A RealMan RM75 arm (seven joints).
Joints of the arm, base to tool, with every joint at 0 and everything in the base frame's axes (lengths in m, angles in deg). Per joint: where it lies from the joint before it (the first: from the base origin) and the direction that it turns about. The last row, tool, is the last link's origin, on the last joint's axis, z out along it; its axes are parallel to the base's.
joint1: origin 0 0 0.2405 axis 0 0 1
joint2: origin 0 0 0 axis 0 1 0
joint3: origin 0 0 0.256 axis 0 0 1
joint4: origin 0 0 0 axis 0 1 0
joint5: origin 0 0 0.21 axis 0 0 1
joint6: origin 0 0 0 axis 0 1 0
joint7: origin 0 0 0.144 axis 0 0 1
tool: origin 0 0 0
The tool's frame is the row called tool.
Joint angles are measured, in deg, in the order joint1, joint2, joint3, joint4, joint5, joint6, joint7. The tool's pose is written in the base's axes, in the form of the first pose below.
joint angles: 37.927 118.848 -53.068 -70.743 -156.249 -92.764 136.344
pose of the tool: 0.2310 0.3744 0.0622 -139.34 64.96 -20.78
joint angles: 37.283 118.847 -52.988 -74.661 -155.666 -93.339 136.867
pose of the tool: 0.2235 0.3753 0.0731 -137.99 62.71 -18.93
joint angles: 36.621 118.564 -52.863 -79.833 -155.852 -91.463 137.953
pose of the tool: 0.2142 0.3822 0.0930 -133.46 58.34 -16.07
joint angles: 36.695 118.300 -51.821 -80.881 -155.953 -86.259 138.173
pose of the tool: 0.2117 0.3949 0.1073 -128.51 55.01 -12.05
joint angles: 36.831 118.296 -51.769 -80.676 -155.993 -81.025 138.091
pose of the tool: 0.2094 0.4061 0.1140 -125.05 51.90 -9.23
